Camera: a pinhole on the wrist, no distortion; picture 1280 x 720 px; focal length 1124.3 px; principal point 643.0 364.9 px. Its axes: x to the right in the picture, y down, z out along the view. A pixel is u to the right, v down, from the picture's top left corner.
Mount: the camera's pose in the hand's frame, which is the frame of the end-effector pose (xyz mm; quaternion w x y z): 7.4 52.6 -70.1 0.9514 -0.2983 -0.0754 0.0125
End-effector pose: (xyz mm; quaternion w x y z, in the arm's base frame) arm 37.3 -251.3 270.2 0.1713 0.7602 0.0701 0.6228
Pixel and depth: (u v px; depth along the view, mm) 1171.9 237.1 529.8
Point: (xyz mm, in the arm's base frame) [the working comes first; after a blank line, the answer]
In the camera's frame: 249.2 -60.2 529.8

455.3 -568.2 469.8
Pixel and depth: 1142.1 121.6 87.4
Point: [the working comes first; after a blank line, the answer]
In the camera's frame: 38.8 -18.9 87.4

51.0 -327.0 328.1
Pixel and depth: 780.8 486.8 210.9
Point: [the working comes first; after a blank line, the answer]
In the camera's frame: 25.8 22.9 210.9

105.8 -445.9 323.5
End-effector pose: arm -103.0 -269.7 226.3 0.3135 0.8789 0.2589 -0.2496
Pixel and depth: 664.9 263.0 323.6
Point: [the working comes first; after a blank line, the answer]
In the camera's frame: 6.3 -29.3 323.6

-57.9 -565.0 194.8
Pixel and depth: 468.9 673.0 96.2
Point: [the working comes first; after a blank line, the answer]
In the camera's frame: -14.9 26.4 96.2

-38.2 -355.3 299.2
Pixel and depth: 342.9 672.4 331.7
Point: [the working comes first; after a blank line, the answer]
In the camera's frame: -88.5 90.7 331.7

-46.6 -606.5 341.9
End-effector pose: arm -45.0 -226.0 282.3 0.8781 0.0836 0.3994 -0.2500
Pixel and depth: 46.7 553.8 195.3
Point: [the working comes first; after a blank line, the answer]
In the camera's frame: -103.6 32.8 195.3

15.3 -41.6 401.6
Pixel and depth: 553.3 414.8 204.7
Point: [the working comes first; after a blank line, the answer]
In the camera's frame: -16.3 9.1 204.7

79.8 -91.5 361.4
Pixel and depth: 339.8 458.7 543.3
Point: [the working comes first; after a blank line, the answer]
In the camera's frame: -146.5 45.3 543.3

243.4 76.2 640.7
